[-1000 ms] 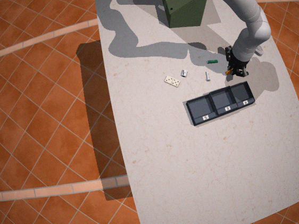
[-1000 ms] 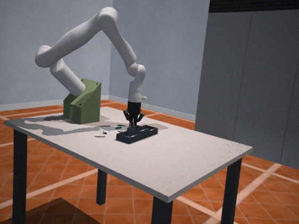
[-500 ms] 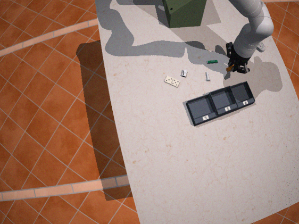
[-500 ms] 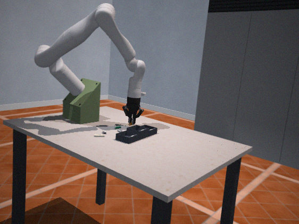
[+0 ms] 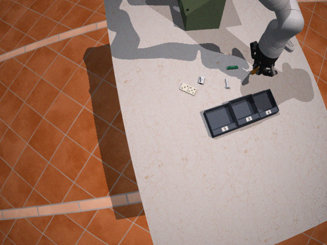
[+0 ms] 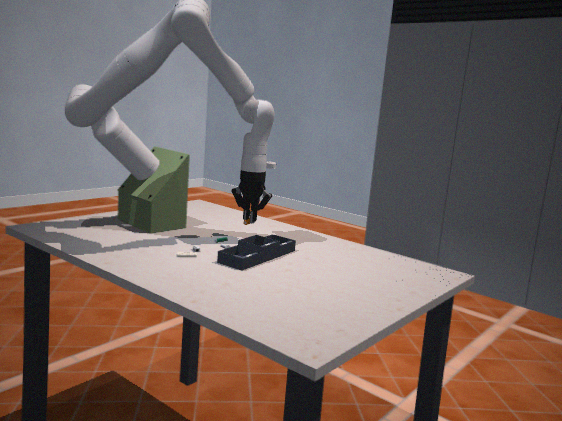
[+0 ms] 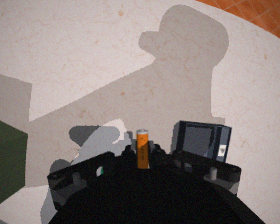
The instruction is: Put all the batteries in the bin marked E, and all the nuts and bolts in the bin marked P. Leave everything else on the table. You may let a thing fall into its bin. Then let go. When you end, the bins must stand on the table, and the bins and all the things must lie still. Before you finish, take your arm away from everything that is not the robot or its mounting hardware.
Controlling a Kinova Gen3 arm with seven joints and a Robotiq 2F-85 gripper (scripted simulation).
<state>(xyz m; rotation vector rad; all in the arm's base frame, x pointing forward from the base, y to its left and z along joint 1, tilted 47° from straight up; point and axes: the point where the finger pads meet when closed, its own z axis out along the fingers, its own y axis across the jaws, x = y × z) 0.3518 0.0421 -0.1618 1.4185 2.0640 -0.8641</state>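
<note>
Now: the bin tray 12 cm ahead of my hand, 7 cm to the right of it and 6 cm below it. Also, from my hand: green battery (8 cm below, 7 cm to the right, 5 cm behind); bolt (10 cm to the right, 7 cm below, 2 cm ahead); orange battery (2 cm below).
</note>
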